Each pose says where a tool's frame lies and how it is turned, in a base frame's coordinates. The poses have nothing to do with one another.
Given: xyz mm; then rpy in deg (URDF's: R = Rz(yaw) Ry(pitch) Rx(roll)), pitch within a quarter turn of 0, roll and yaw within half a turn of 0.
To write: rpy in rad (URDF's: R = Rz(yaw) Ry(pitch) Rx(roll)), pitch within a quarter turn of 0, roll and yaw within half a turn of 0; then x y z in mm. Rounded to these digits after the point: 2 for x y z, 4 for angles.
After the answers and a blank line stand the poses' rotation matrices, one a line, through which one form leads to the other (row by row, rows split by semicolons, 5 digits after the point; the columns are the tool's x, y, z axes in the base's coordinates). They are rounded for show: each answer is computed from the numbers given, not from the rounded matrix.
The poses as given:
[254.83, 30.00, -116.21, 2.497, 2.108, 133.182]
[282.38, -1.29, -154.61, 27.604, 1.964, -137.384]
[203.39, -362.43, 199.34, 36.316, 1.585, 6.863]
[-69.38, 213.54, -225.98, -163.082, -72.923, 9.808]
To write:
[0.0436, 0.0368, 2.3245, 254.83, 30.00, -116.21]
[0.4818, 0.0343, -2.3978, 282.38, -1.29, -154.61]
[0.6338, 0.0277, 0.1198, 203.39, -362.43, 199.34]
[-2.8463, -1.2727, 0.1712, -69.38, 213.54, -225.98]

-0.68385 -0.72959 0.00662; 0.72869 -0.68250 0.05661; -0.03678 0.04354 0.99837
-0.73548 0.58832 -0.33608; -0.67668 -0.66289 0.32043; -0.03427 0.46309 0.88565
0.99245 -0.08002 0.09290; 0.11945 0.80195 -0.58533; -0.02766 0.59201 0.80545
0.28936 0.43708 0.85160; 0.05002 -0.89535 0.44254; 0.95591 -0.08545 -0.28095

